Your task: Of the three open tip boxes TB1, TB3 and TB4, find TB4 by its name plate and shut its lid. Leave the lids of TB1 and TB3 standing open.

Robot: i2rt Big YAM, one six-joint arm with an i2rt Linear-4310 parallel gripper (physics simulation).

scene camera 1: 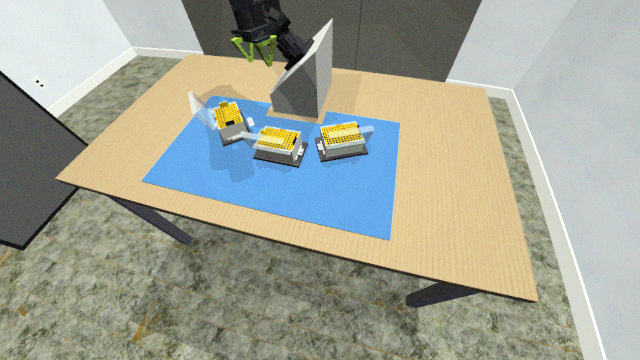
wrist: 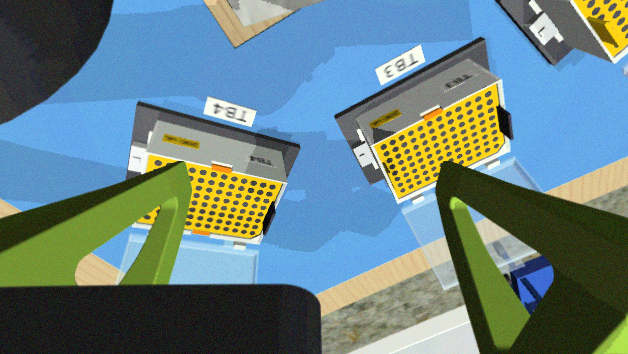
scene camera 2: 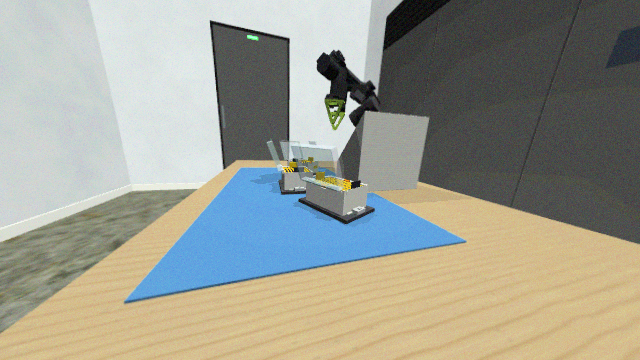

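TB4 is the left box in scene camera 1. Its name plate reads "TB4" in the wrist view. Its clear lid stands open on the side away from the plate. TB3, the middle box, has its lid open. The third box, TB1 by elimination, also stands open; its plate does not show. My gripper is open and empty, high above the boxes.
The boxes stand on a blue mat on the wooden table. A tall grey panel stands by the arm's base, behind the middle and right boxes. A table edge and floor show low in the wrist view.
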